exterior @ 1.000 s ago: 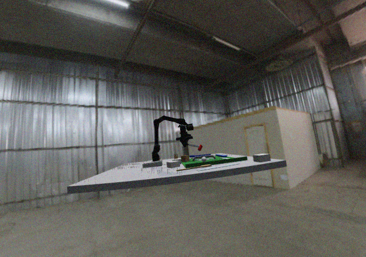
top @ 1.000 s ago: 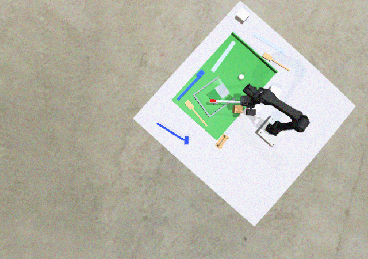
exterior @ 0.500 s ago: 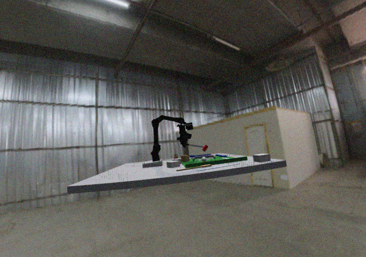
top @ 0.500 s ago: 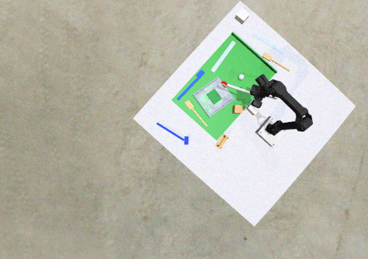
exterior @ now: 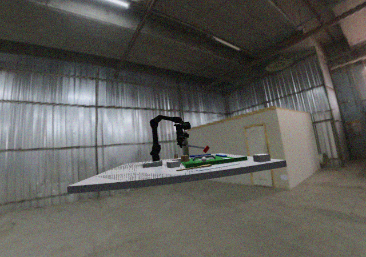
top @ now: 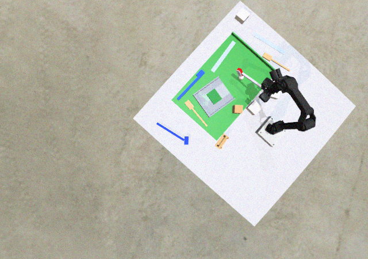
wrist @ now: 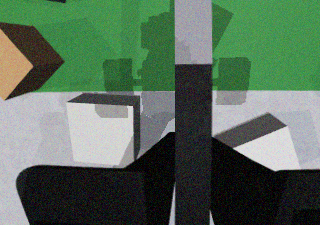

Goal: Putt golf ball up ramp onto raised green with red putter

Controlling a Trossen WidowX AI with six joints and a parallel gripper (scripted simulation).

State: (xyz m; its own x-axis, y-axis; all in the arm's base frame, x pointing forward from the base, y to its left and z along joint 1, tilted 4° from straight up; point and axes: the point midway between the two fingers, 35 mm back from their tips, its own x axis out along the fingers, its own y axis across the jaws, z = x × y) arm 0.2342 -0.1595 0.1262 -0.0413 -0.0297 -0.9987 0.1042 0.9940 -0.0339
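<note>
Now: gripper tip 6 cm short of the tan cube, 19 cm to the right of it and 11 cm above it. From my gripper tip the other things lie so: white golf ball 18 cm ahead, 4 cm to the right, 12 cm below; then green mat 25 cm ahead, 9 cm to the left, 14 cm below.
</note>
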